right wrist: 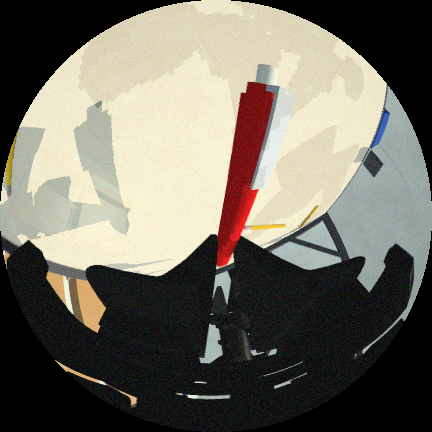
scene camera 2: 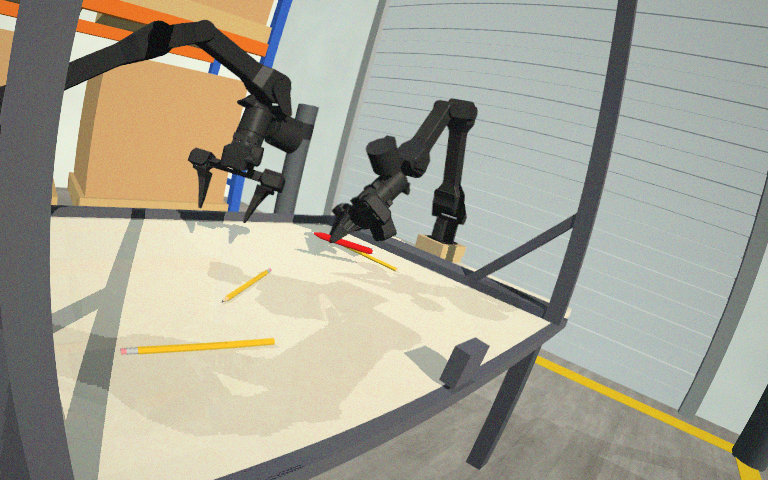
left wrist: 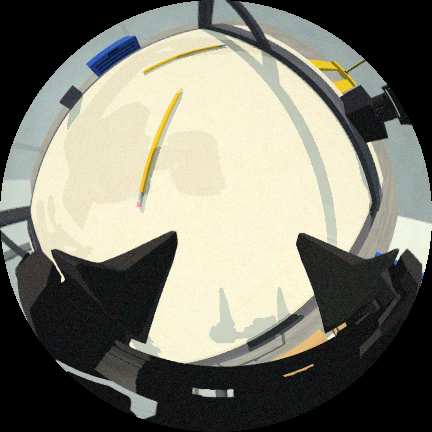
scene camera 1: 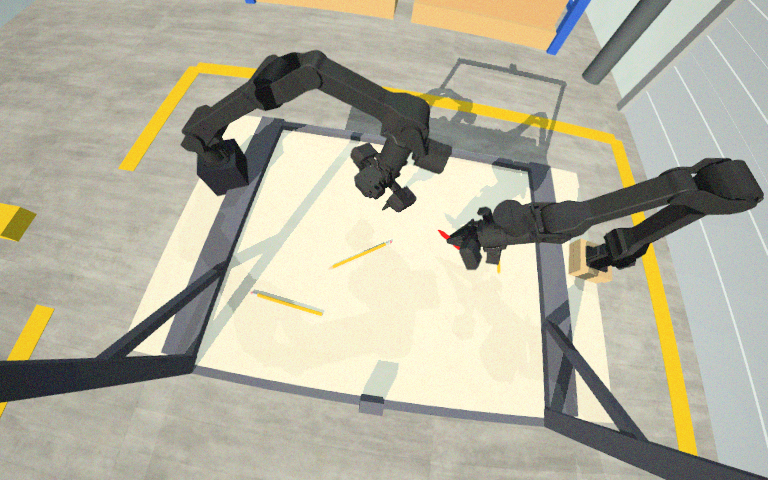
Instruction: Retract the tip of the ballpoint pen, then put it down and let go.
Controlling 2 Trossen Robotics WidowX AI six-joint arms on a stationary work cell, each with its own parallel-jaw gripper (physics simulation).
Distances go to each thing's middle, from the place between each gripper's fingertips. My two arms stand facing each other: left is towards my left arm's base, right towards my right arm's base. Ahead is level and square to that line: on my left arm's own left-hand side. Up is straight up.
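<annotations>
Counting from my left hand, the small grey block (scene camera 2: 466, 358) is 5 cm below, 11 cm to the right and 47 cm behind. The tan block (scene camera 1: 577, 250) is likewise 5 cm below that left hand, and 65 cm to the right of it.
My right hand is 20 mm above the small grey block, 100 mm to the right of it and 410 mm past it. As for the tan block, I find it 30 mm below my right hand, 430 mm to the right of it and 60 mm ahead of it.
</annotations>
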